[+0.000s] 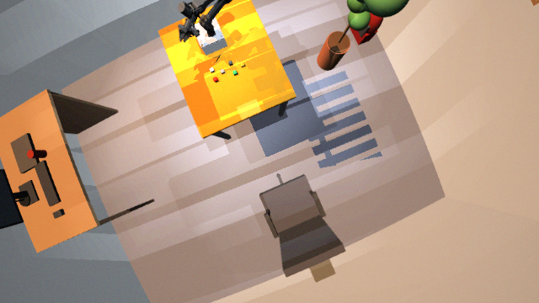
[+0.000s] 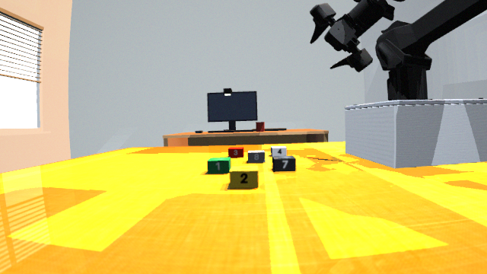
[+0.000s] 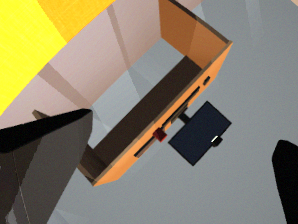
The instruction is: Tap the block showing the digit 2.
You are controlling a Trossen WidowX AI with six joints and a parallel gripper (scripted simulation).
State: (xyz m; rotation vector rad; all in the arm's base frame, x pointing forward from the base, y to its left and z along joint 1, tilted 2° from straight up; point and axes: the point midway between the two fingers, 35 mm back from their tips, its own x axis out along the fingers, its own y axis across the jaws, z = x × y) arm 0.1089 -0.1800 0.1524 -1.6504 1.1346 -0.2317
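The yellow block lies 16 cm ahead of my gripper tip, 37 cm to the left of it and 24 cm below it. Also, from my gripper tip: red block 21 cm ahead, 11 cm to the left, 24 cm below; white block 12 cm ahead, 10 cm to the left, 24 cm below; grey block 16 cm ahead, 18 cm to the left, 24 cm below.
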